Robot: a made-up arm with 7 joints. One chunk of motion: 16 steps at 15 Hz.
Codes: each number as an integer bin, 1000 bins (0 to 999) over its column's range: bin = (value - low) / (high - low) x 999, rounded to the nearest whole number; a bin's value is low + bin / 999 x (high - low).
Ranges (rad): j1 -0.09..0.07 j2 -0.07..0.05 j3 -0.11..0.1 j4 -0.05..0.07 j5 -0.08..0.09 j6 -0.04..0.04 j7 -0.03..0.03
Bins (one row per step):
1: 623 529 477 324 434 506 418
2: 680 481 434 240 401 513 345
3: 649 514 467 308 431 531 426
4: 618 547 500 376 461 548 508
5: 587 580 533 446 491 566 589
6: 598 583 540 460 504 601 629
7: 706 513 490 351 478 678 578
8: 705 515 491 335 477 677 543
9: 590 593 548 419 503 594 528
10: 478 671 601 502 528 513 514
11: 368 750 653 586 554 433 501
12: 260 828 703 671 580 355 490
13: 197 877 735 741 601 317 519
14: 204 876 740 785 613 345 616
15: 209 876 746 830 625 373 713
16: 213 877 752 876 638 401 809
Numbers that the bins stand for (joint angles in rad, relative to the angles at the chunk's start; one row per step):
1: 0.0098 -0.0065 -0.0097 -0.0111 -0.0061 0.0005 -0.0049
2: 0.0189 -0.0122 -0.0188 -0.0212 -0.0118 0.0011 -0.0093
3: 0.0139 -0.0083 -0.0118 -0.0130 -0.0067 0.0025 -0.0044
4: 0.0090 -0.0043 -0.0049 -0.0048 -0.0016 0.0039 0.0005
5: 0.0040 -0.0003 0.0020 0.0036 0.0036 0.0053 0.0054
6: 0.0058 0.0000 0.0035 0.0053 0.0058 0.0081 0.0078
7: 0.0231 -0.0084 -0.0070 -0.0078 0.0013 0.0143 0.0047
8: 0.0229 -0.0081 -0.0068 -0.0098 0.0012 0.0142 0.0026
9: 0.0045 0.0012 0.0052 0.0003 0.0056 0.0076 0.0017
10: -0.0134 0.0106 0.0163 0.0103 0.0098 0.0011 0.0009
11: -0.0311 0.0201 0.0273 0.0204 0.0143 -0.0053 0.0001
12: -0.0484 0.0295 0.0378 0.0306 0.0187 -0.0116 -0.0006
13: -0.0584 0.0353 0.0445 0.0390 0.0223 -0.0146 0.0012
14: -0.0573 0.0352 0.0456 0.0443 0.0243 -0.0124 0.0070
15: -0.0565 0.0352 0.0468 0.0497 0.0264 -0.0101 0.0128
16: -0.0559 0.0353 0.0481 0.0552 0.0286 -0.0079 0.0186

